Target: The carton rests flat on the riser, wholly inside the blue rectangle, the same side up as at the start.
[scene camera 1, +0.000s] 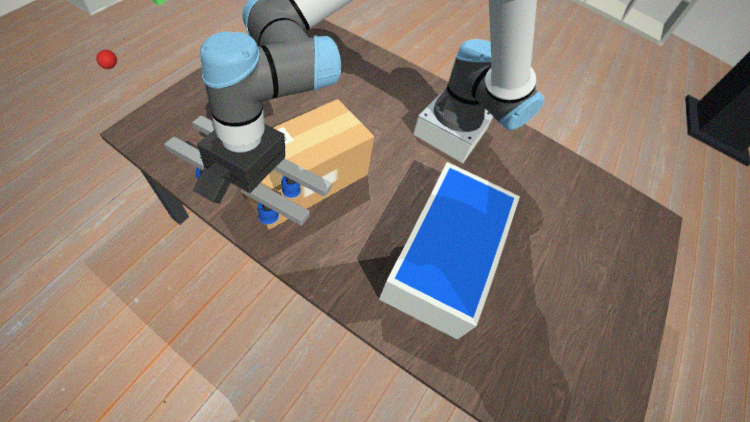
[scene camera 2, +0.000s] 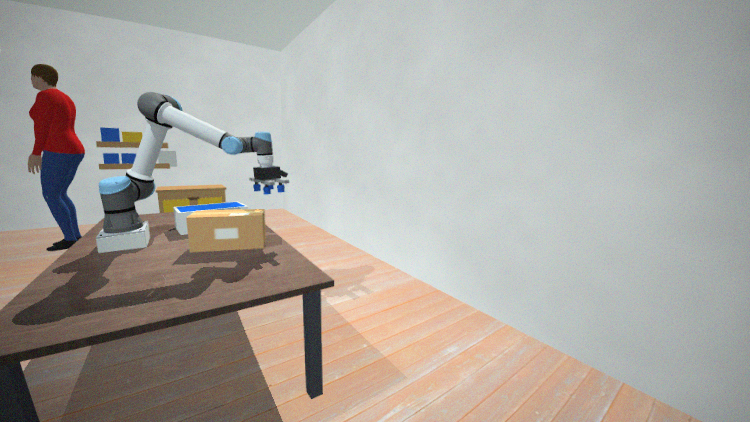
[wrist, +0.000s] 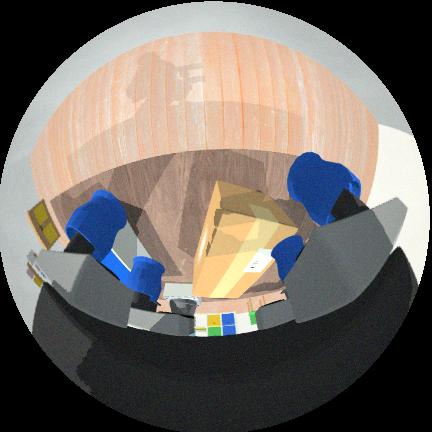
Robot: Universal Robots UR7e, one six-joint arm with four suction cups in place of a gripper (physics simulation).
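Where they show: hand, its tool point: (scene camera 2: 269, 191) (wrist: 208, 235); arm's base, origin of its link: (scene camera 1: 458, 114) (scene camera 2: 124, 228) (wrist: 182, 301).
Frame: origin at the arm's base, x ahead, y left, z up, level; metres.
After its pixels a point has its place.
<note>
The tan carton (scene camera 1: 348, 163) @(y -0.170, x 0.359, z 0.021 m) (scene camera 2: 207, 233) @(y -0.313, x 0.302, z 0.003 m) (wrist: 227, 239) @(y -0.267, x 0.519, z 0.077 m) sits on the dark table, left of the riser in scene camera 1, with pale tape along its top and a white label on its side. The white riser (scene camera 1: 427, 309) @(y 0.155, x 0.588, z 0.003 m) (scene camera 2: 180, 224) @(y 0.043, x 0.235, z -0.022 m) (wrist: 132, 241) @(y 0.048, x 0.436, z -0.047 m) stands apart from it; the blue rectangle (scene camera 1: 456, 241) @(y 0.146, x 0.430, z 0.041 m) (scene camera 2: 209, 206) @(y 0.156, x 0.400, z 0.041 m) (wrist: 115, 265) @(y 0.108, x 0.408, z 0.041 m) covers most of its top and is bare. My gripper (scene camera 1: 245, 190) @(y -0.249, x 0.608, z 0.162 m) (scene camera 2: 268, 188) (wrist: 215, 237) @(y -0.249, x 0.608, z 0.162 m) is open, its four blue suction cups free and pointing down. It hangs above and beside the carton's near end in scene camera 1, hiding part of it, and touches nothing.
The arm's base (scene camera 1: 453, 128) @(y 0.010, x 0.075, z 0.010 m) (scene camera 2: 123, 238) @(y -0.089, x -0.003, z -0.027 m) stands on the table (scene camera 1: 603, 262) @(y 0.555, x 0.189, z -0.079 m) (scene camera 2: 131, 293) @(y -0.603, x 0.024, z -0.079 m) near the riser. A person in red (scene camera 2: 57, 120) stands on the floor behind the table. A wooden cabinet (scene camera 2: 191, 188) is at the back. A red ball (scene camera 1: 106, 59) shows beyond the table.
</note>
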